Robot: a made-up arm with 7 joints.
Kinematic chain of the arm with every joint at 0, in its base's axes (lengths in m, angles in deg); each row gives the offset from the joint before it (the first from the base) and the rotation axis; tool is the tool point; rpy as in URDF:
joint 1: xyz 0 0 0 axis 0.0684 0.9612 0.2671
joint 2: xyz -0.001 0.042 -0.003 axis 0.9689 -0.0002 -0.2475
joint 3: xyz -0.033 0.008 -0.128 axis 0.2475 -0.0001 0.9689
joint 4: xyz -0.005 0 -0.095 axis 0.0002 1 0
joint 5: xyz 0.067 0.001 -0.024 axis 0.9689 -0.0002 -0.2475
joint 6: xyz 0.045 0 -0.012 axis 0.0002 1 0
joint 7: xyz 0.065 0 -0.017 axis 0.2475 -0.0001 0.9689
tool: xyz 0 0 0 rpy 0 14.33 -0.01
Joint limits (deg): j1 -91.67..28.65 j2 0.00..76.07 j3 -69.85..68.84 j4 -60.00..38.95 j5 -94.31..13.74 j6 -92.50..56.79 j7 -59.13..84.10
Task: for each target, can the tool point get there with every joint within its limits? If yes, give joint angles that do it. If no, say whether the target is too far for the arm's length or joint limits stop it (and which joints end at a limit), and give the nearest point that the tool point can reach.
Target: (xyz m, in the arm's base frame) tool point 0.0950 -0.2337 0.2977
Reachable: no: joint limits stop it (at a limit: joint 1, joint 2) | nearest point 0.1689 -0.1190 0.1082 | short by 0.233 m
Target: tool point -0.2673 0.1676 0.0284
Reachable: no: joint limits stop it (at a limit: joint 1, joint 3, joint 4, joint 6) | nearest point -0.1235 0.1539 -0.0541 | short by 0.166 m
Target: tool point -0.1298 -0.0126 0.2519
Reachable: no: joint limits stop it (at a limit: joint 1, joint 2) | nearest point 0.0100 0.1195 0.1445 | short by 0.220 m
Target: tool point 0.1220 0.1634 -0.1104
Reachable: yes | joints -3.65 54.10 -20.28 -16.88 -43.22 -80.32 52.14
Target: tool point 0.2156 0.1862 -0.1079
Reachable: yes | joints -24.53 37.44 -4.54 -7.53 -86.13 -60.15 59.60
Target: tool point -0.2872 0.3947 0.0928
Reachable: no: too far | nearest point -0.1238 0.3555 -0.0274 | short by 0.207 m
